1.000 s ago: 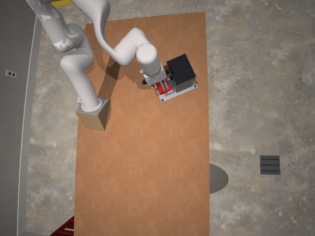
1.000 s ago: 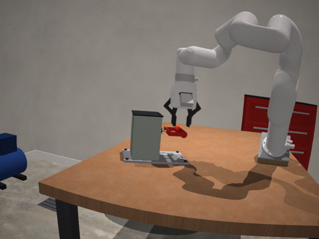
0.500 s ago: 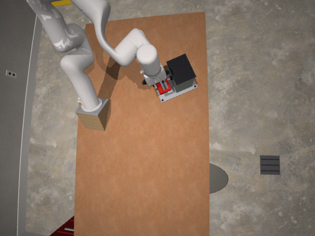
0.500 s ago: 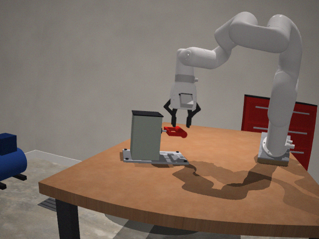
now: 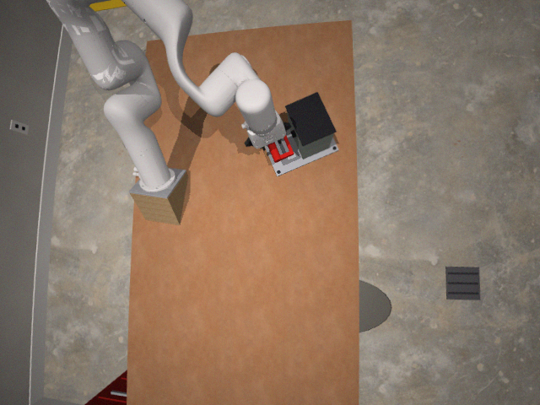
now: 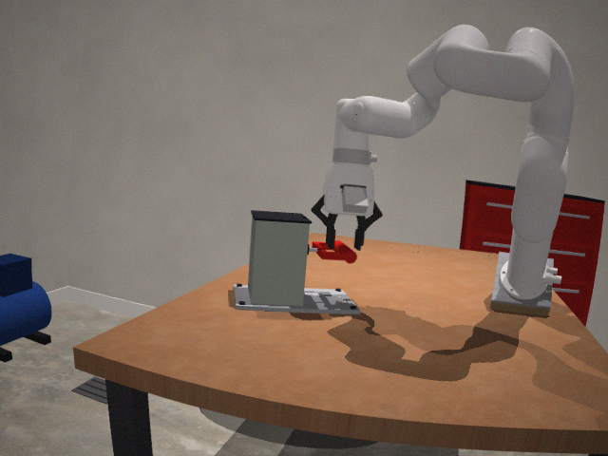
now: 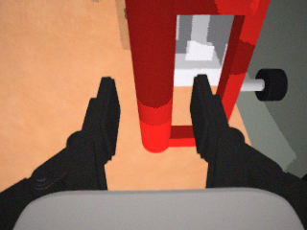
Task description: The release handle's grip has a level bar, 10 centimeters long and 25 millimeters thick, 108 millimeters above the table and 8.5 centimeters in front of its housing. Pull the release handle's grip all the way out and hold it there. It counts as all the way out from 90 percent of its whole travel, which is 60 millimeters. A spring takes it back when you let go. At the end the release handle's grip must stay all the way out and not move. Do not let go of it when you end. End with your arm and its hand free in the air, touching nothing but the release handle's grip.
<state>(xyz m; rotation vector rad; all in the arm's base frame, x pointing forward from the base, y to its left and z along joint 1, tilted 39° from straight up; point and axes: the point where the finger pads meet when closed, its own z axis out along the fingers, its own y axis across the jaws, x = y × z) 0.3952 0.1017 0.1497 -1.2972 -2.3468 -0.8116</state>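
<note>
Right now the release handle grip is 5 cm ahead of my hand, 3 cm to the left of it and 2 cm below it. From my hand the other things lie so: grey base plate (8 cm ahead, 5 cm to the left, 13 cm below).
</note>
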